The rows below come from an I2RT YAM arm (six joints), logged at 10 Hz.
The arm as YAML. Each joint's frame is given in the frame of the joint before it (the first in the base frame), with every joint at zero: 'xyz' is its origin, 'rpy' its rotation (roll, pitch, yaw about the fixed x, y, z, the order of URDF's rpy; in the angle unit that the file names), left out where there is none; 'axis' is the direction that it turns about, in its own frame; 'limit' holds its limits. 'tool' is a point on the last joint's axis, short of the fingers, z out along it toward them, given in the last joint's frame.
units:
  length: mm
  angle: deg
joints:
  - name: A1
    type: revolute
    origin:
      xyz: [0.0, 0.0, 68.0]
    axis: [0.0, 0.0, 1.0]
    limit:
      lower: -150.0
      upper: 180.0
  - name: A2
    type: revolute
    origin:
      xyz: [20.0, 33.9, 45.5]
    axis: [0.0, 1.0, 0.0]
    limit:
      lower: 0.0
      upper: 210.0
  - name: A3
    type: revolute
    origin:
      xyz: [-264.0, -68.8, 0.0]
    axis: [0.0, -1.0, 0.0]
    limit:
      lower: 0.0
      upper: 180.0
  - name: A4
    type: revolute
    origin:
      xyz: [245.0, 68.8, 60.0]
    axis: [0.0, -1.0, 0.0]
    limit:
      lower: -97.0
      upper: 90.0
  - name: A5
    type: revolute
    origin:
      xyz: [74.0, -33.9, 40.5]
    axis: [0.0, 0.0, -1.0]
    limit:
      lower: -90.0
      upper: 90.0
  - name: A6
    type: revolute
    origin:
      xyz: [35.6, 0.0, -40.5]
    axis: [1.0, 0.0, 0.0]
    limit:
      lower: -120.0
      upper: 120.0
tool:
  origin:
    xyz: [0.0, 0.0, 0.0]
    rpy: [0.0, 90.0, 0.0]
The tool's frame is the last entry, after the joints.
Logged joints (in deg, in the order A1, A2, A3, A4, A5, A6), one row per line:
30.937 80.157 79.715 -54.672 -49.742 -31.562
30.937 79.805 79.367 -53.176 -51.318 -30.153
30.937 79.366 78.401 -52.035 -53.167 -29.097
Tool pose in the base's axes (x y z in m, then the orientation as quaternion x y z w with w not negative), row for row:
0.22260 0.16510 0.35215 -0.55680 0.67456 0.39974 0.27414
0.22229 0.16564 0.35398 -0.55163 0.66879 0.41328 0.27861
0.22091 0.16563 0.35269 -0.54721 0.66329 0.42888 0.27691
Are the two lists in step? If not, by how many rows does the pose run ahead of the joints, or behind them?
They are in step.
